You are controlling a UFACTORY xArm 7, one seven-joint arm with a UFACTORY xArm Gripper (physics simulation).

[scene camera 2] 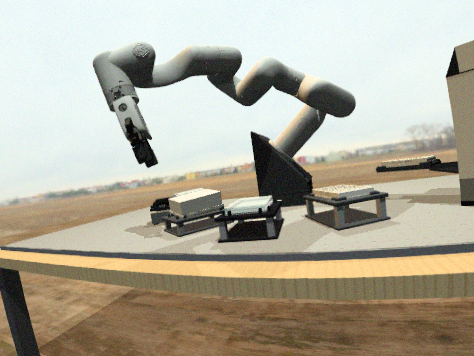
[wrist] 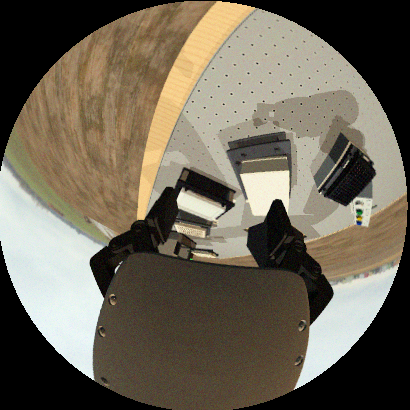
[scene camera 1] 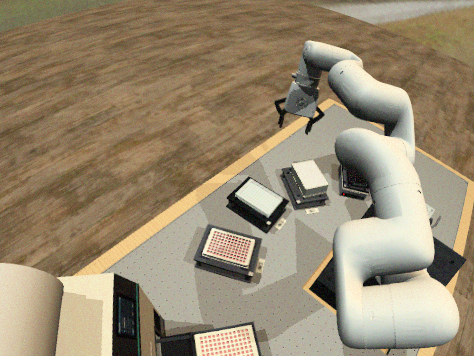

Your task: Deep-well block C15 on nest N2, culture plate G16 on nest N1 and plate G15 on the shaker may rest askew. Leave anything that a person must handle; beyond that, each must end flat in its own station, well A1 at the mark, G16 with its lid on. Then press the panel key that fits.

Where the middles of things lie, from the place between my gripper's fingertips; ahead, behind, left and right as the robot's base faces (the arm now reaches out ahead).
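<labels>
Cream plate (scene camera 2: 194, 203): 13 cm behind my gripper, 3 cm to the left of it, 12 cm below it.
</labels>
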